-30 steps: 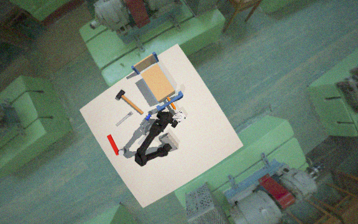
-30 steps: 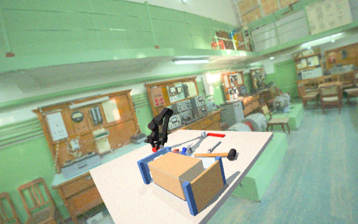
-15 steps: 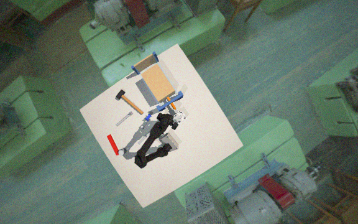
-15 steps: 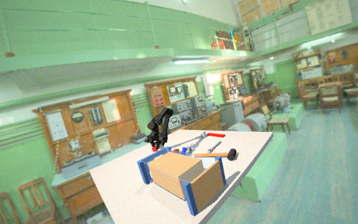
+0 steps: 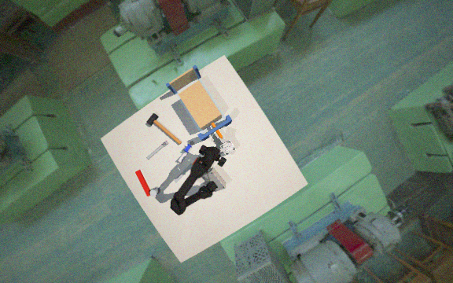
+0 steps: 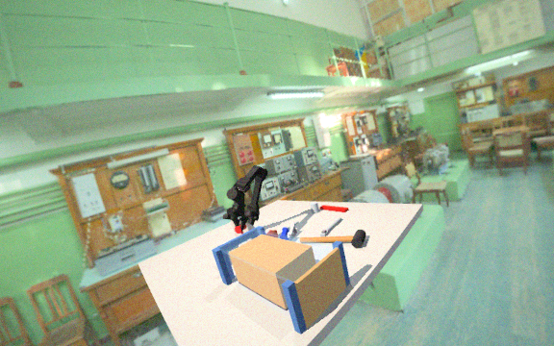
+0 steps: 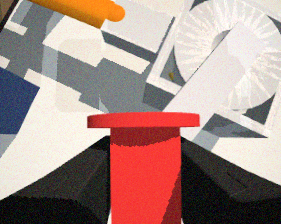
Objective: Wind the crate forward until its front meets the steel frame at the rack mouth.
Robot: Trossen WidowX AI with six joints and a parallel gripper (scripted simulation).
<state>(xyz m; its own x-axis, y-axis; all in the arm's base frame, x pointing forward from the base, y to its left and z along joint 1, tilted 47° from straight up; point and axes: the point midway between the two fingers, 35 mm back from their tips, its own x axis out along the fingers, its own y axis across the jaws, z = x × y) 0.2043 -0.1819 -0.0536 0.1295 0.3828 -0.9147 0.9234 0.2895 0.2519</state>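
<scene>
My gripper tip is 5 cm past the winch, 9 cm to the left of it and 10 cm above it. Round my gripper tip: blue steel frame: 12 cm ahead, 9 cm to the right, 3 cm below; blue knob: 14 cm ahead, 18 cm to the left, 9 cm below; red knob: 1 cm behind, 2 cm to the left.
</scene>
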